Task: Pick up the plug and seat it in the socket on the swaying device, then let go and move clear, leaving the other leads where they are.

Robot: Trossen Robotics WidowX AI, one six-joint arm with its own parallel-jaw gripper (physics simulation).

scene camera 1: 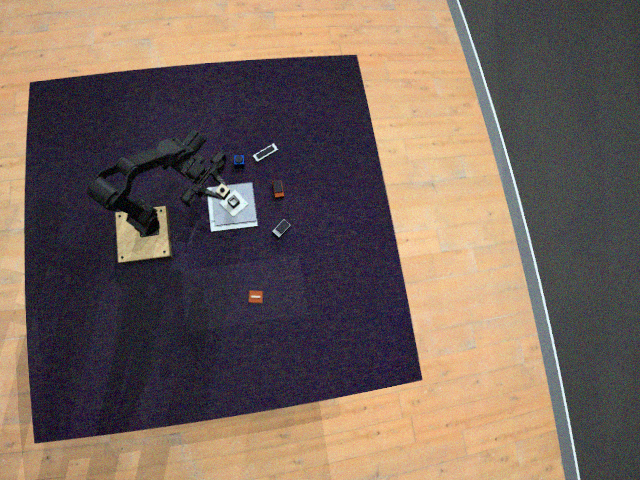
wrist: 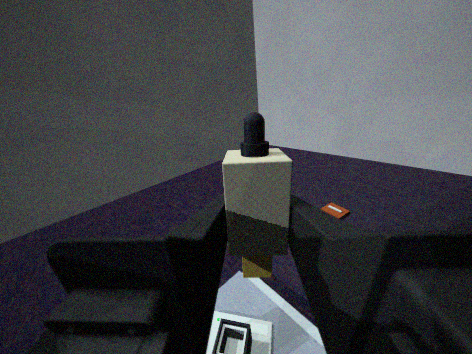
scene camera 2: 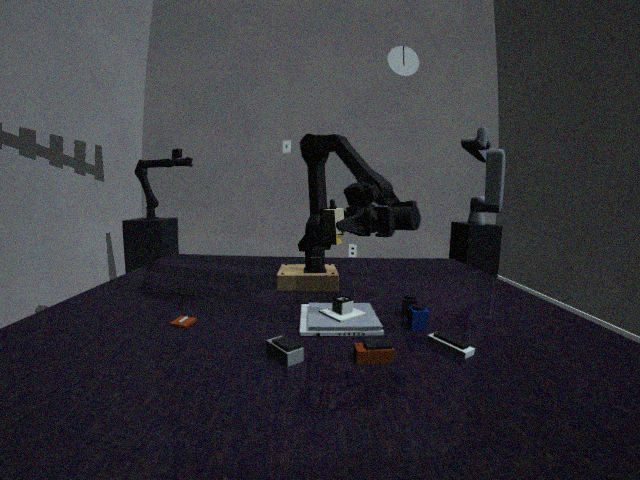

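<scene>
The cream plug (scene camera 1: 222, 190) (scene camera 2: 338, 215) (wrist: 257, 185) has a dark cable boot on top and a brass-yellow tip pointing down. My gripper (scene camera 1: 221, 192) (scene camera 2: 338, 225) (wrist: 254, 198) is shut on the plug's sides and holds it upright, well above the device. The device (scene camera 1: 248, 191) (scene camera 2: 320, 322) (wrist: 285, 320) is a grey slab on a white base. Its socket (scene camera 1: 233, 201) (scene camera 2: 342, 305) (wrist: 232, 340) is a black-rimmed rectangular opening on a white plate. In the wrist view the socket lies below and slightly left of the plug's tip, partly cut off by the frame's lower edge.
Around the device lie a blue block (scene camera 1: 238, 160) (scene camera 2: 419, 319), a white bar with a black top (scene camera 1: 265, 152) (scene camera 2: 467, 352), an orange block (scene camera 1: 278, 188) (scene camera 2: 374, 355) and a grey block (scene camera 1: 281, 227) (scene camera 2: 289, 355). A flat orange piece (scene camera 1: 255, 296) (scene camera 2: 183, 321) (wrist: 335, 210) lies farther off.
</scene>
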